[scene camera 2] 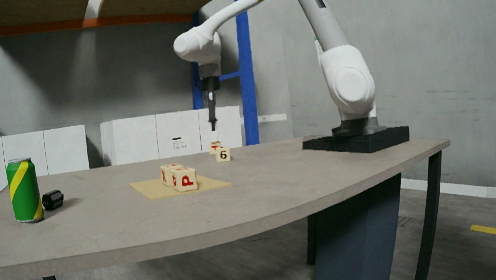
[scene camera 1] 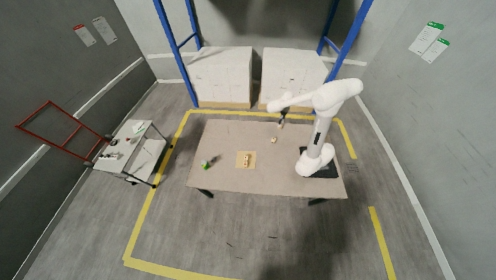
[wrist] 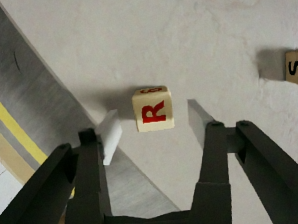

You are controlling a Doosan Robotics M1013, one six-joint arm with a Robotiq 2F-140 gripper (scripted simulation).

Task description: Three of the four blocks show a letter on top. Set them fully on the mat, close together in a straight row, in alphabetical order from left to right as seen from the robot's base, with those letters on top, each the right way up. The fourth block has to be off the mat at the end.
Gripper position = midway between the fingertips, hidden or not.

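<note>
A block (wrist: 152,107) is visible, as is my gripper (wrist: 153,116).
</note>
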